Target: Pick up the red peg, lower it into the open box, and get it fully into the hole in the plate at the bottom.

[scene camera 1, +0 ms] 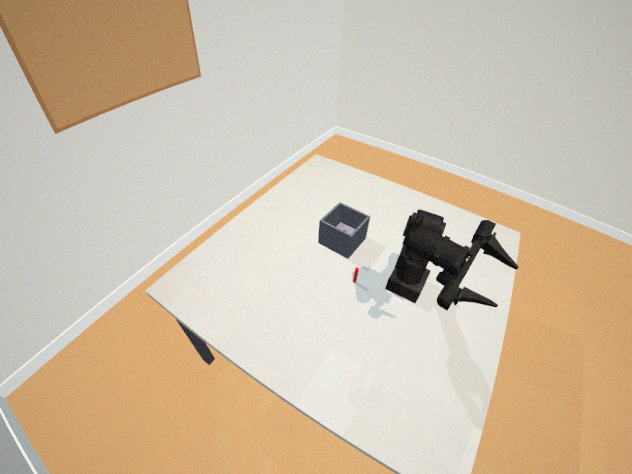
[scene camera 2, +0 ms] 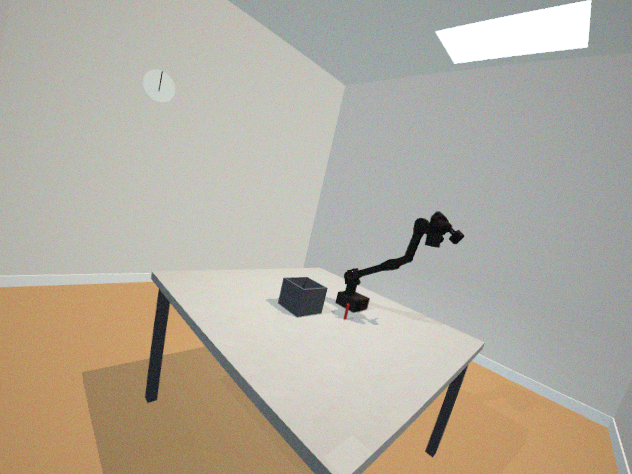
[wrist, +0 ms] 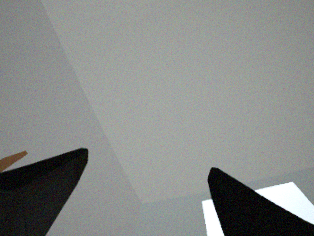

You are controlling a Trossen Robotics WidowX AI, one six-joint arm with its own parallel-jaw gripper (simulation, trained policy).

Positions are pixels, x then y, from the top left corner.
Scene:
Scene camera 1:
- gripper: 507,286
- dark grey box: 337,240
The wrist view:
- gripper: 150,164

